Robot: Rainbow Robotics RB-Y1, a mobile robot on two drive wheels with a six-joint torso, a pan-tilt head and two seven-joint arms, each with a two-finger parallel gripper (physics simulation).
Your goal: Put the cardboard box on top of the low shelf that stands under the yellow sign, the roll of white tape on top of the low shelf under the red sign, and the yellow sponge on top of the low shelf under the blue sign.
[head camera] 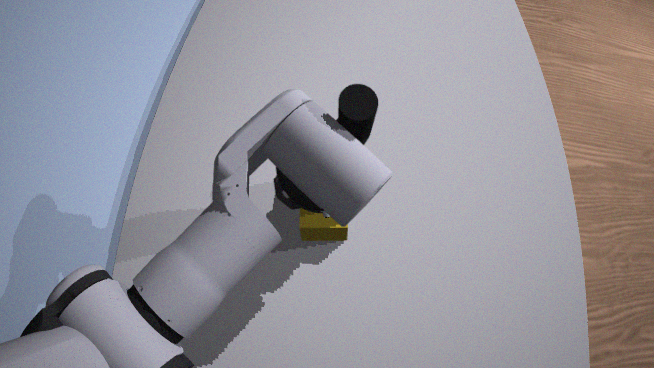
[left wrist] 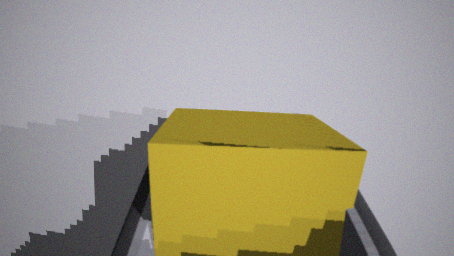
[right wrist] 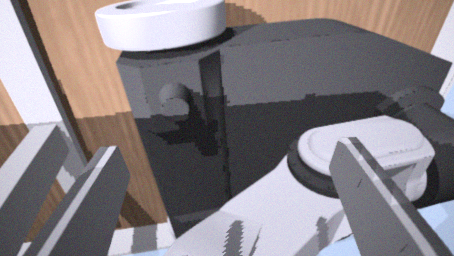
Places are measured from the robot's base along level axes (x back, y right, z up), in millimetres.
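Where they show: left gripper, fingertip midpoint: [left wrist: 242, 162]; right gripper, fingertip midpoint: [right wrist: 228, 157].
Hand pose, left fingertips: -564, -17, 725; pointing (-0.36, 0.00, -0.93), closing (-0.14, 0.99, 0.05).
Note:
After its pixels a point has its place, as x, y, z.
The yellow sponge [head camera: 324, 233] {-487, -14, 747} [left wrist: 255, 185] {-576, -18, 766} is on a pale grey curved-edge surface [head camera: 460, 165] {-612, 197, 721}, partly hidden under my left wrist in the head view. My left gripper [left wrist: 242, 162] {-564, -17, 725} is shut on the sponge, with one finger against each side. Its fingers are hidden in the head view. Whether the sponge's underside touches the surface cannot be told. My right gripper [right wrist: 228, 157] {34, 261, 449} is open, with nothing between its fingers, in front of a black body and a white arm-like part. The cardboard box, the low shelves and the signs do not show.
In the right wrist view, a white ring-like object [right wrist: 165, 30] rests at the top left corner of the black body [right wrist: 310, 65] {230, 178, 170}; whether it is the tape cannot be told. Wooden floor [head camera: 615, 150] {-1164, 1257, 0} lies right of the grey surface, and a light blue area [head camera: 75, 100] {-603, -379, 915} lies left.

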